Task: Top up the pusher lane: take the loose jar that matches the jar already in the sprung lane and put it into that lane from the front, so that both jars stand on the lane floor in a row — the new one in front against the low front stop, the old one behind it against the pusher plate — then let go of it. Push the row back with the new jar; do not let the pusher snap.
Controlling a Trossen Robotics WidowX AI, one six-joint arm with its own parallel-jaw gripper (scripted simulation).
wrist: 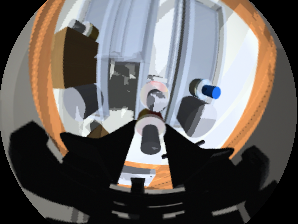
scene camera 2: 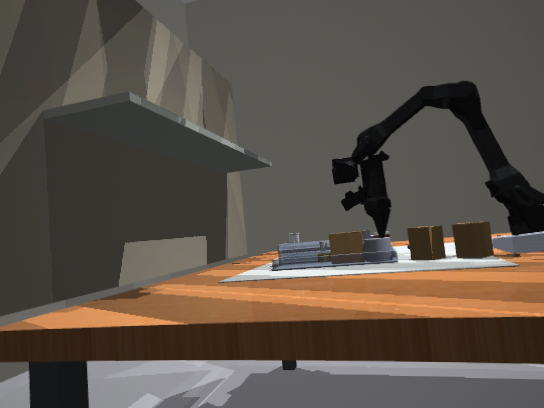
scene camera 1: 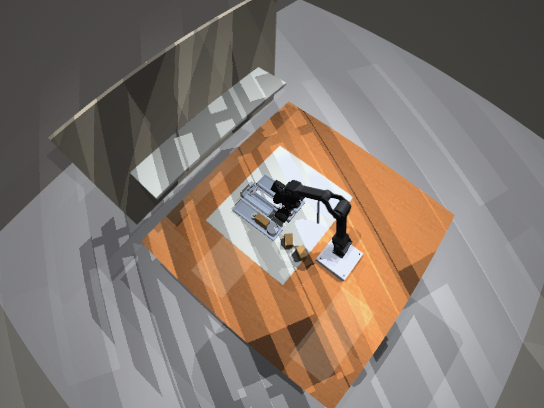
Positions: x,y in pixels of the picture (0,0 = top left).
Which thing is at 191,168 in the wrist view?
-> The gripper.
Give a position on a grey round piece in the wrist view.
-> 196,117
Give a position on a shelf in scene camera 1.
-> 170,161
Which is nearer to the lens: the jar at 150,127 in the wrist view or the grey round piece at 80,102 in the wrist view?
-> The jar.
